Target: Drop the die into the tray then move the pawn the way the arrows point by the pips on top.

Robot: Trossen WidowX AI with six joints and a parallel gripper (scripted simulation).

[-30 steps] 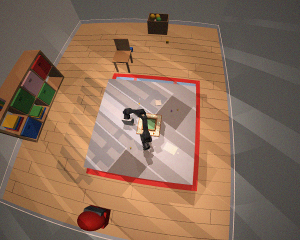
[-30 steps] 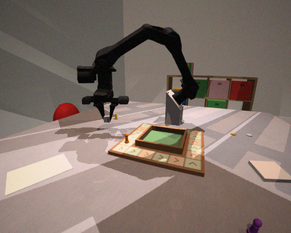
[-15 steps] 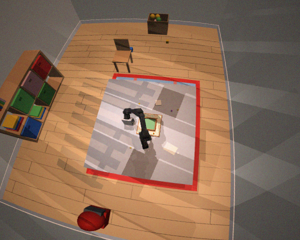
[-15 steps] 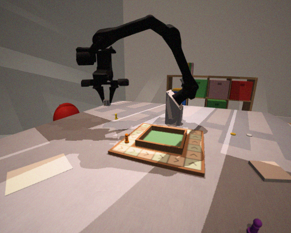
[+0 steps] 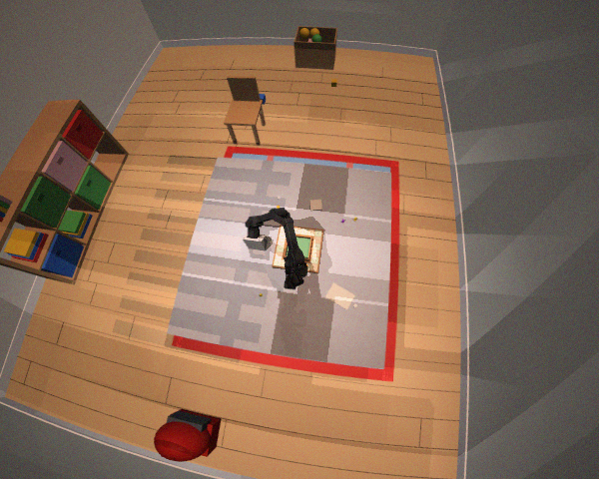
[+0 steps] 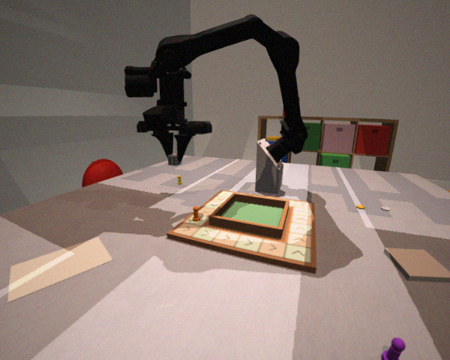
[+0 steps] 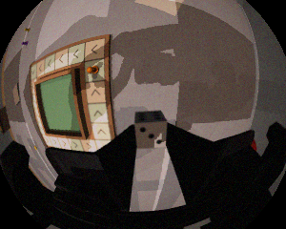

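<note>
Right now the orange pawn is 60 mm ahead of my gripper tip, 90 mm to the left of it and 100 mm below it. Also, from my gripper tip: grey die (right at my gripper tip); green tray (10 mm behind, 210 mm to the left, 120 mm below); purple pawn (250 mm ahead, 430 mm to the left, 120 mm below).
</note>
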